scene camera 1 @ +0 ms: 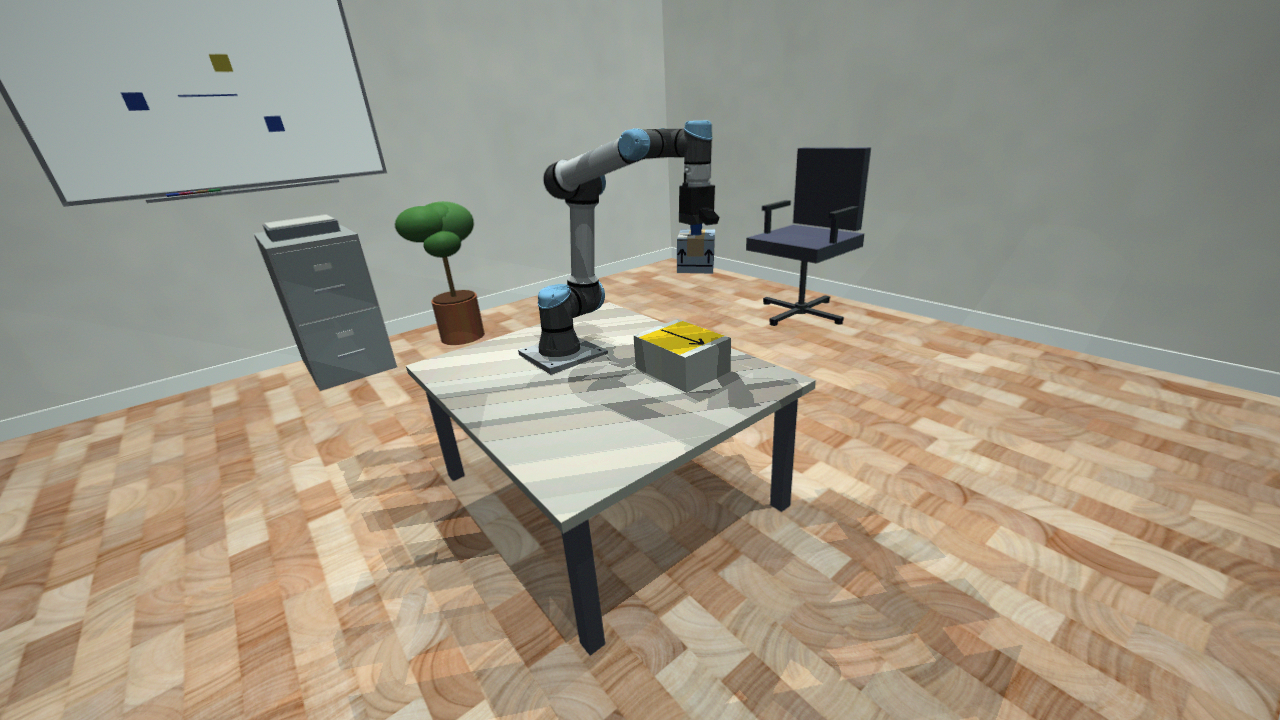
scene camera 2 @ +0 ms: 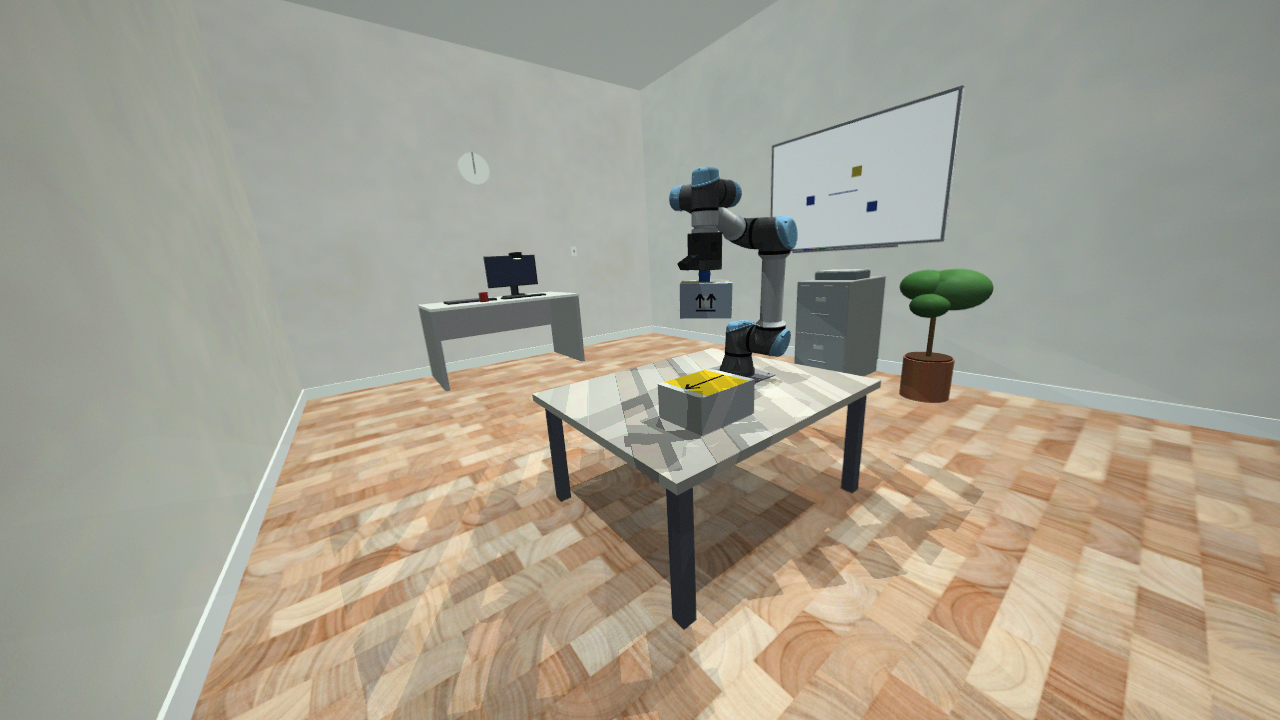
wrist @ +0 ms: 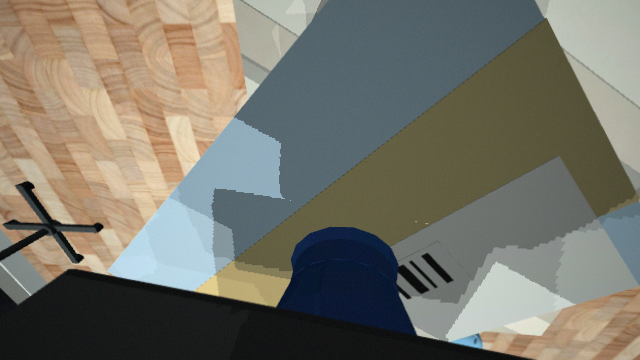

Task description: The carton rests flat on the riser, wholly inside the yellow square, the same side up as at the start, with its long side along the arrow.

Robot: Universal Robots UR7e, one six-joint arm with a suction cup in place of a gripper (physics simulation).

grey riser: scene camera 1; scene camera 2; not seen in the wrist view (hidden by a carton)
same spot on grey riser: [scene camera 2: 702,402] = [scene camera 1: 730,342]
